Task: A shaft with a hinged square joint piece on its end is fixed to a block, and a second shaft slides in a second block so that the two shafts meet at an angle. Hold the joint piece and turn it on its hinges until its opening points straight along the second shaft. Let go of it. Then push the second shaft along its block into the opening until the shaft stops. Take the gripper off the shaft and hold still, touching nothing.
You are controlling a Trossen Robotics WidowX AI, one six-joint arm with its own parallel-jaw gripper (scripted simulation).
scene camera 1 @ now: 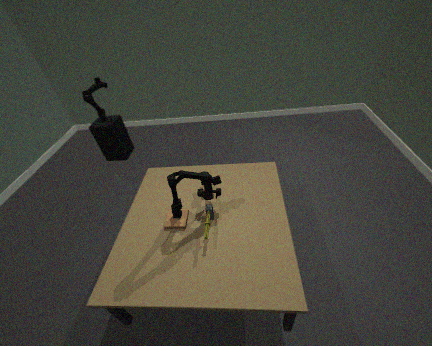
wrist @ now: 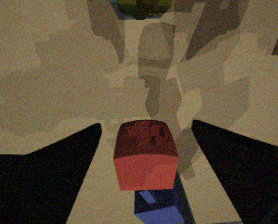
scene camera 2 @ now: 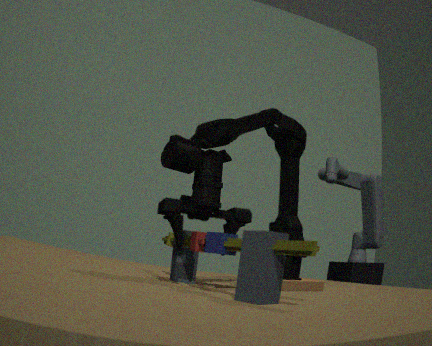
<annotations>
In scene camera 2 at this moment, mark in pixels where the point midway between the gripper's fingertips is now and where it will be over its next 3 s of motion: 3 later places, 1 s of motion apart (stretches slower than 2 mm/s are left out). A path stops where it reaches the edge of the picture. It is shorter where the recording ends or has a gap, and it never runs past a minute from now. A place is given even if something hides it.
My gripper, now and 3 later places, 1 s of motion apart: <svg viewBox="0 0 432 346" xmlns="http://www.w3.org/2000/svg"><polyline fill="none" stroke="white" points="201,253 202,211 206,187 196,209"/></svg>
</annotations>
